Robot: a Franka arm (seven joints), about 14 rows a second.
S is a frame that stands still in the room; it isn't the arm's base.
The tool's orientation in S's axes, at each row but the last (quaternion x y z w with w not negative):
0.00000, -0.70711, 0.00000, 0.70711
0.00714, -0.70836, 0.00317, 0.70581
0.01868, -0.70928, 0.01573, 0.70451
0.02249, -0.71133, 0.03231, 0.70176
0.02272, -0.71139, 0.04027, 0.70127
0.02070, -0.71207, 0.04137, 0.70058
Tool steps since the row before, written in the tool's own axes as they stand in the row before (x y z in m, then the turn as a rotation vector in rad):
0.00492, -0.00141, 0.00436, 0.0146, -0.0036, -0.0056
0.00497, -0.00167, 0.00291, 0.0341, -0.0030, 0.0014
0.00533, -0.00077, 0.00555, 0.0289, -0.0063, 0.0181
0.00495, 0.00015, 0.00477, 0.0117, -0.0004, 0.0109
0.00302, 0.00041, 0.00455, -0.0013, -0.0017, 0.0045
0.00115, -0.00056, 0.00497, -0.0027, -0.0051, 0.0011
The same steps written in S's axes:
-0.00436, -0.00141, 0.00492, 0.0056, -0.0036, 0.0146
-0.00290, -0.00174, 0.00495, -0.0015, -0.0032, 0.0341
-0.00554, -0.00106, 0.00529, -0.0180, -0.0073, 0.0287
-0.00484, -0.00015, 0.00488, -0.0110, -0.0011, 0.0116
-0.00461, 0.00008, 0.00295, -0.0043, -0.0021, -0.0013
-0.00492, -0.00096, 0.00109, -0.0006, -0.0053, -0.0026

